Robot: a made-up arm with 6 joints.
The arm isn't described. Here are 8 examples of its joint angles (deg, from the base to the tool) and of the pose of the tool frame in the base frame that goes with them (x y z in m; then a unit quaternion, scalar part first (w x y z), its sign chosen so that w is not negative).
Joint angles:
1: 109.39 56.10 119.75 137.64 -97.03 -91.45
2: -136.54 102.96 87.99 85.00 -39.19 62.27
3: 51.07 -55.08 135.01 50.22 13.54 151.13
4: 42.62 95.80 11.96 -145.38 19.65 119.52
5: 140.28 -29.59 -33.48 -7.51 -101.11 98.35
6: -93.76 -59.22 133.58 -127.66 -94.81 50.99
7: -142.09 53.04 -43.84 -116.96 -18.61 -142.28
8: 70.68 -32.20 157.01 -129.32 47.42 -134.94
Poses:
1: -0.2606 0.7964 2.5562 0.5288 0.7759 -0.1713 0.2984
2: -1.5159 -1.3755 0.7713 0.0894 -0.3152 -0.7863 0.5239
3: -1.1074 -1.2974 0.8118 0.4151 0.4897 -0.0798 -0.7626
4: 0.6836 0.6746 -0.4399 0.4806 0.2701 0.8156 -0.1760
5: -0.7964 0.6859 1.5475 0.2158 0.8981 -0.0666 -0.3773
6: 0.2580 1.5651 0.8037 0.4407 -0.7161 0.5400 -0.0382
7: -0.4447 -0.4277 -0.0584 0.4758 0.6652 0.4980 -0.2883
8: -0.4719 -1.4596 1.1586 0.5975 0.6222 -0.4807 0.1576
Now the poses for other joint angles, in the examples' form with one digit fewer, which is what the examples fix.
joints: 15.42 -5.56 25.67 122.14 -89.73 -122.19
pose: 0.929 0.207 2.503 0.701 0.469 -0.537 -0.002
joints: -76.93 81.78 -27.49 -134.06 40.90 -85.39
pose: 0.070 -0.346 -0.279 0.091 0.114 0.893 0.425
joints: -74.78 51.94 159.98 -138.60 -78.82 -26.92
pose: 0.114 0.126 2.461 0.534 0.314 0.475 0.625
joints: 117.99 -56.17 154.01 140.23 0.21 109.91
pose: 0.616 -1.349 0.431 0.736 0.167 0.553 -0.352
